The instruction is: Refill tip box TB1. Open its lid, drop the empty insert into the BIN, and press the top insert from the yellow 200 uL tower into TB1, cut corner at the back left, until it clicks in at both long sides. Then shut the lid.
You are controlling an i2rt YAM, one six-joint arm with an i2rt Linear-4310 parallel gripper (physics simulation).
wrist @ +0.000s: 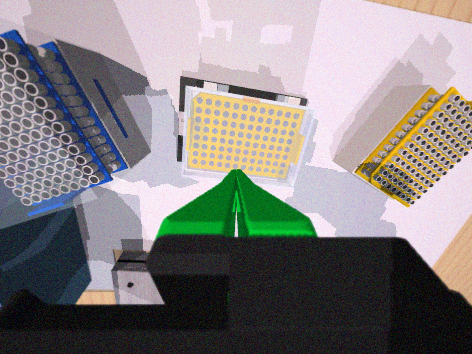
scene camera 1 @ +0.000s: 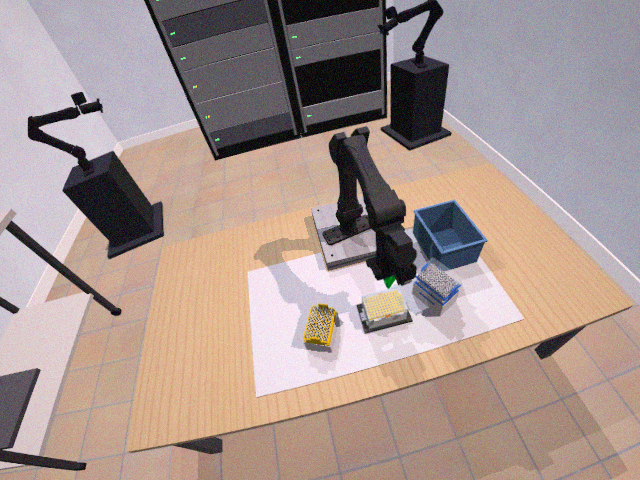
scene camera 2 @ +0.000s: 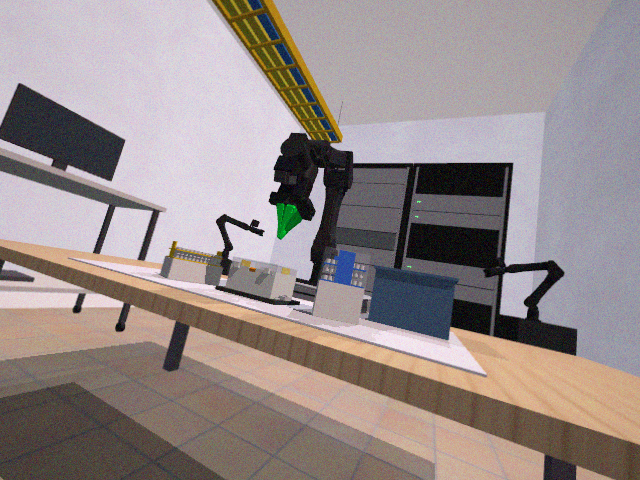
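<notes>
Tip box TB1 sits on a dark base. A clear lid appears to lie shut over it. Its yellow insert shows grey holes and no standing tips. My gripper is shut and empty. Its green fingertips hang well above the table, near TB1's robot-side long edge; in the wrist view they overlap that edge. The yellow tower stands upright, turned at an angle, with tips in its top insert. The blue BIN stands near the robot base.
A blue-insert tower stands between TB1 and the bin, turned at an angle and rising above TB1. A white mat lies under the boxes and towers. The arm's grey base plate is behind TB1.
</notes>
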